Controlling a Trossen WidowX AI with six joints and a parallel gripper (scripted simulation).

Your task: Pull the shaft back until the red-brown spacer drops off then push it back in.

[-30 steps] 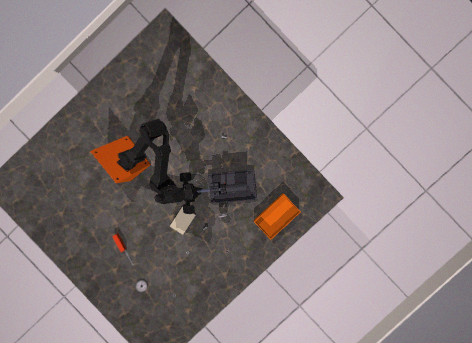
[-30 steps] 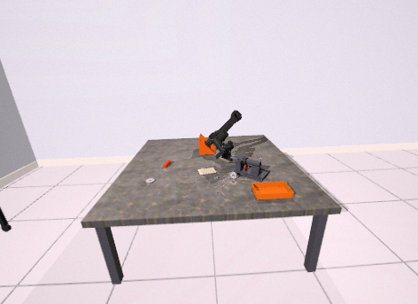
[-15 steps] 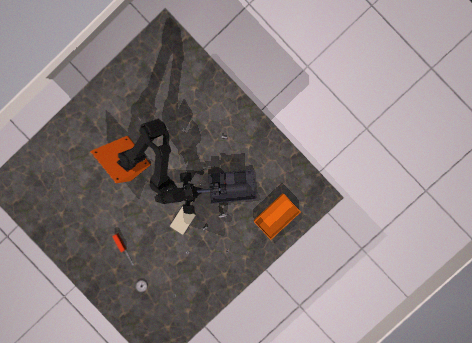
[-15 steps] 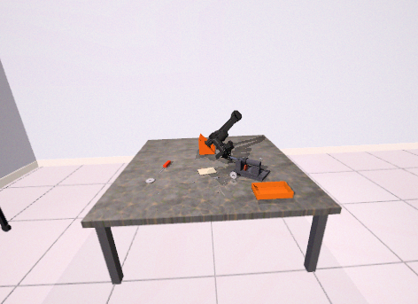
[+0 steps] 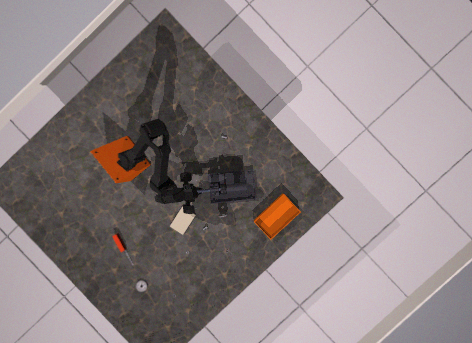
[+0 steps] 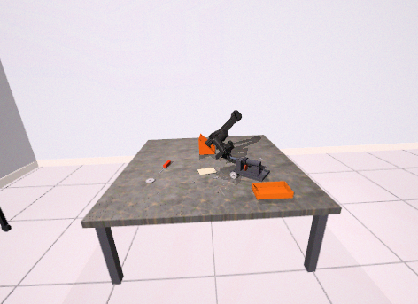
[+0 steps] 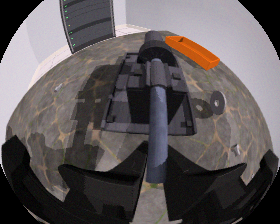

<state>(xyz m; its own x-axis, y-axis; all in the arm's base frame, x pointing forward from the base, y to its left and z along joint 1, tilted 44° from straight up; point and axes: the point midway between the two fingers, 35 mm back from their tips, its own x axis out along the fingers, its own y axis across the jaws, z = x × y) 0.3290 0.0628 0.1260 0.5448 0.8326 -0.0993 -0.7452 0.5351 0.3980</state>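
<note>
Right now my gripper tip is 3 cm short of the blue-grey shaft, 3 cm to the right of it and 3 cm below it. Round my gripper tip: beige card: 3 cm ahead, 19 cm to the right, 5 cm below; then red-brown spacer: 7 cm ahead, 8 cm to the left, 2 cm below; then small grey part: 16 cm ahead, 2 cm to the right, 3 cm below.
</note>
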